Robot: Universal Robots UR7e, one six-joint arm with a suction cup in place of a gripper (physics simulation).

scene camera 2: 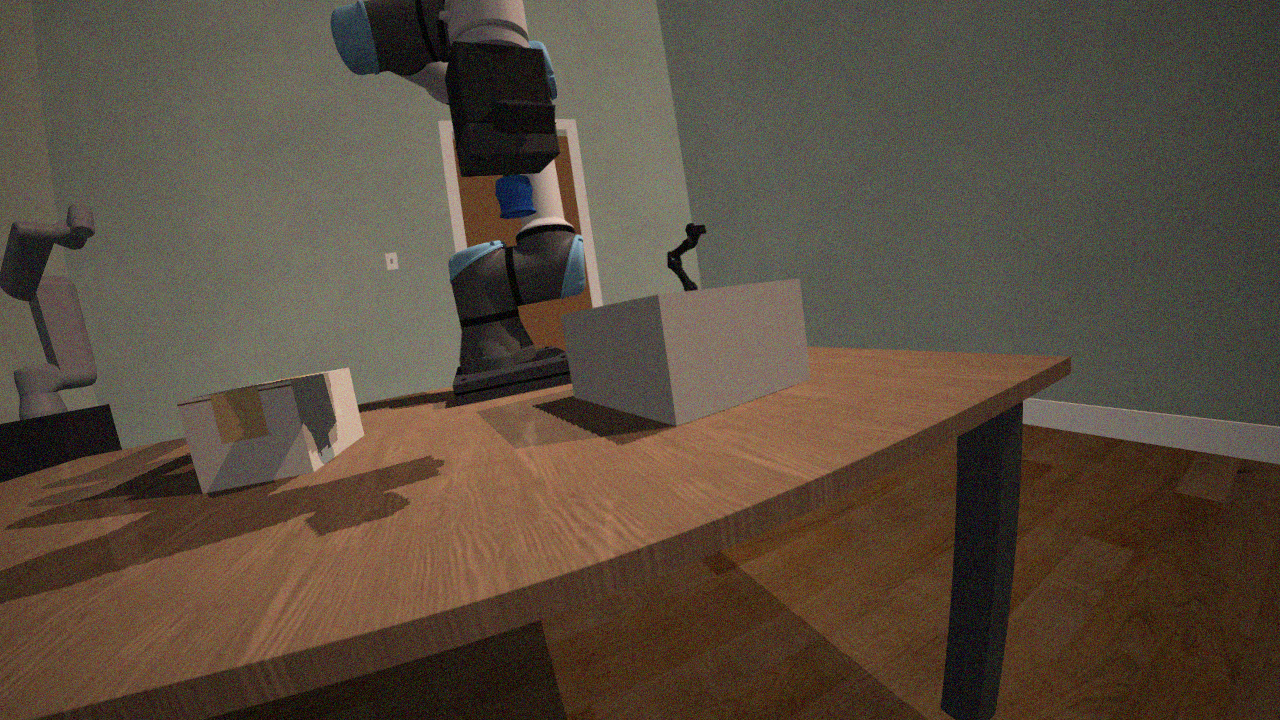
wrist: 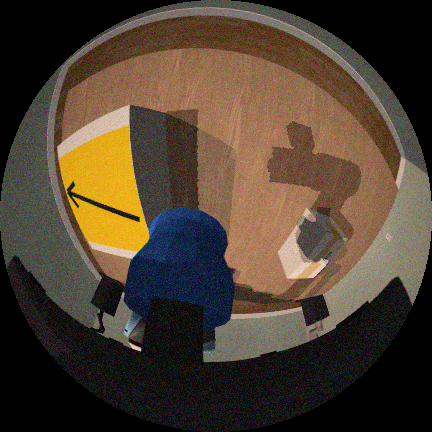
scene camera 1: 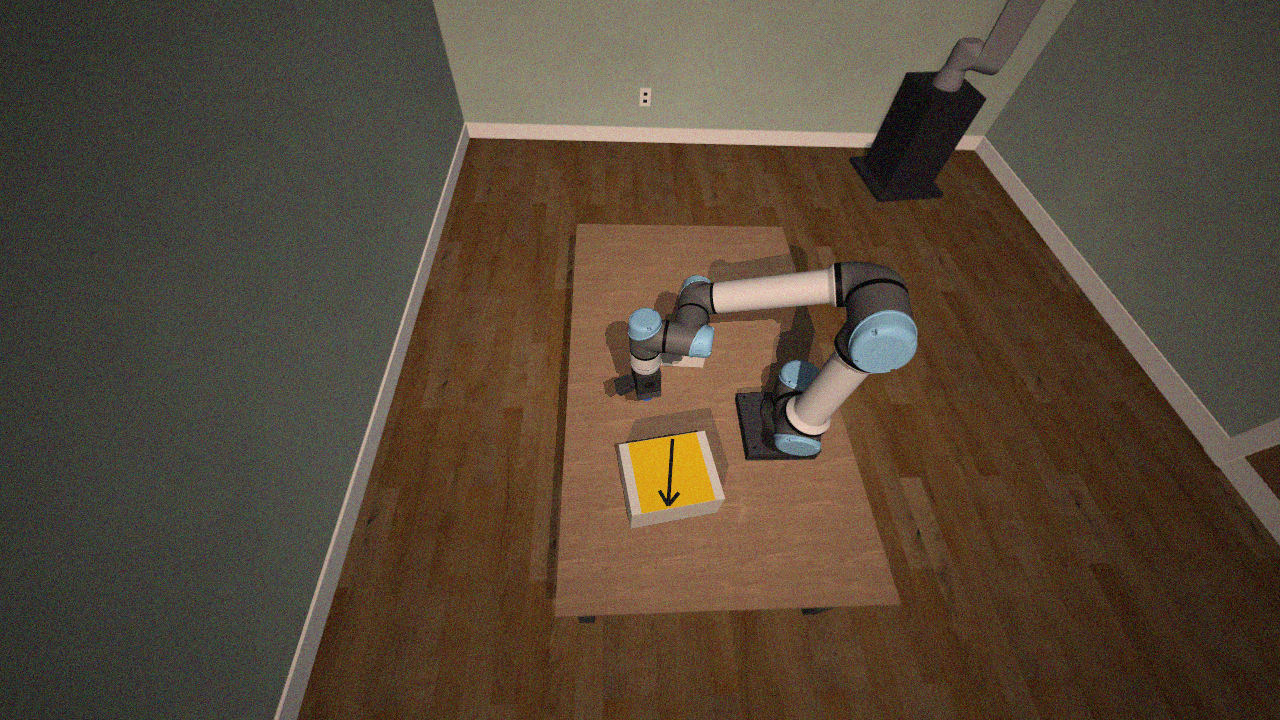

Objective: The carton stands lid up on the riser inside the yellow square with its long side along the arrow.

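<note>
The carton [scene camera 1: 685, 361] [scene camera 2: 286, 447] [wrist: 290, 257] is a small white box with a tan tape patch at the upper edge of one side. It stands on the table, apart from the riser; the arm partly hides it in scene camera 1. The riser [scene camera 1: 677, 513] [scene camera 2: 738, 349] [wrist: 149, 165] is a larger pale block. Its top bears the yellow square [scene camera 1: 648, 474] [wrist: 105, 172] with a black arrow [scene camera 1: 671, 465] [wrist: 103, 206], and no carton stands there. My gripper [scene camera 1: 646, 396] [scene camera 2: 516, 198] [wrist: 180, 265], a blue suction cup, hangs empty above the table between riser and carton, touching neither.
The wooden table [scene camera 1: 608, 573] [scene camera 2: 537, 537] [wrist: 220, 85] bears my arm's dark base plate [scene camera 1: 754, 429] beside the riser. A grey arm on a black pedestal [scene camera 1: 921, 134] [scene camera 2: 62, 434] stands on the floor away from the table.
</note>
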